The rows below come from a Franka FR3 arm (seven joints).
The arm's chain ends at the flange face. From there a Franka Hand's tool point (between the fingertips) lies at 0.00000 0.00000 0.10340 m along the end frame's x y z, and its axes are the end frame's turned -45 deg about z.
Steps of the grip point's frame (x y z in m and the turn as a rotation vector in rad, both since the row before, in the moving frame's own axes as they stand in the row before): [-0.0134, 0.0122, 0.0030, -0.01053, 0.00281, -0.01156]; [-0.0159, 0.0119, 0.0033, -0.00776, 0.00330, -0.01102]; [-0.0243, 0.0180, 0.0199, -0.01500, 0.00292, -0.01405]
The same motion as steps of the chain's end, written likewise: [-0.0018, 0.0175, 0.0030, -0.00546, 0.00943, -0.01156]; [-0.0036, 0.0193, 0.0033, -0.00315, 0.00782, -0.01102]; [-0.0058, 0.0290, 0.0199, -0.00854, 0.01267, -0.01405]
